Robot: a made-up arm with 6 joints.
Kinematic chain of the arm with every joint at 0, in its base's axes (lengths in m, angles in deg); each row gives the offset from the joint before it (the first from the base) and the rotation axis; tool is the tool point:
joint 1: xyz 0 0 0.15 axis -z
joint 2: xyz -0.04 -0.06 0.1 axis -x
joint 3: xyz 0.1 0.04 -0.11 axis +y
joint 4: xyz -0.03 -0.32 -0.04 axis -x
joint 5: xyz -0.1 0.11 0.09 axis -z
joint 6: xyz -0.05 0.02 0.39 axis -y
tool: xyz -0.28 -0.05 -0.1
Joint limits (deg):
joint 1: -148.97..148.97
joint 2: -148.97..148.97
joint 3: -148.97..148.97
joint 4: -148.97..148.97
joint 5: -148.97..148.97
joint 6: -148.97..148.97
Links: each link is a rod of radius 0.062 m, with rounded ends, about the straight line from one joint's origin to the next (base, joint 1, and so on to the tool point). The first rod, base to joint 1, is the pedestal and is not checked.
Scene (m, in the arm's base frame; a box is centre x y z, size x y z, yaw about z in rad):
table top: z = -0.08
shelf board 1: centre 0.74 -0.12 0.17 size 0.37 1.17 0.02 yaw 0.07
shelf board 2: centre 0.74 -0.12 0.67 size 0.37 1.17 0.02 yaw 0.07
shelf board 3: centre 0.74 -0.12 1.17 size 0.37 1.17 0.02 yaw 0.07
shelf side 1: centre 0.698 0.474 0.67 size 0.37 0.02 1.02 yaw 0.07
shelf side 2: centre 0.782 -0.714 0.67 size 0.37 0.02 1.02 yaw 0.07
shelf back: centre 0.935 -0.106 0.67 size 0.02 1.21 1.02 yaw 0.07
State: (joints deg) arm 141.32 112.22 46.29 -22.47 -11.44 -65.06
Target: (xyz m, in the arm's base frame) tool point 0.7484 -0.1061 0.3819
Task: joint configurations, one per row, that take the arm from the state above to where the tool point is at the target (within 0.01 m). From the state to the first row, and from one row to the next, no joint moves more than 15 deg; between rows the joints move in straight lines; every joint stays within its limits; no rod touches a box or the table.
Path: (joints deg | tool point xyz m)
1: 129.99 117.74 37.48 -25.65 -10.65 -63.87 | 0.4772 -0.5532 0.4592
2: 118.65 123.26 28.67 -28.84 -9.85 -62.68 | 0.6545 -0.3520 0.4157
3: 107.32 128.78 19.86 -32.02 -9.06 -61.49 | 0.7484 -0.1062 0.3820

